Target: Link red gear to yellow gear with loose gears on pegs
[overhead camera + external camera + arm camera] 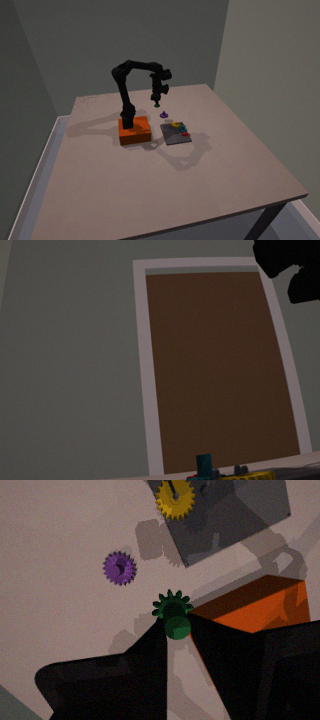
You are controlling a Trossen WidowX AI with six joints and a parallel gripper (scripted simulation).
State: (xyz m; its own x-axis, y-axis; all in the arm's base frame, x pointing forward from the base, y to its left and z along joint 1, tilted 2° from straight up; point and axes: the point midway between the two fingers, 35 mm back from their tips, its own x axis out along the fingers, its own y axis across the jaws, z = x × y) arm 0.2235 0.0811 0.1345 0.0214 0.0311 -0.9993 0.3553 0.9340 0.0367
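Right now my gripper tip is 160 mm to the left of the teal gear, 140 mm short of it and 140 mm above it. Also, from my gripper tip: green gear 10 mm below; yellow gear 150 mm below, 120 mm ahead, 90 mm to the right; purple gear 150 mm below, 70 mm ahead, 60 mm to the left.
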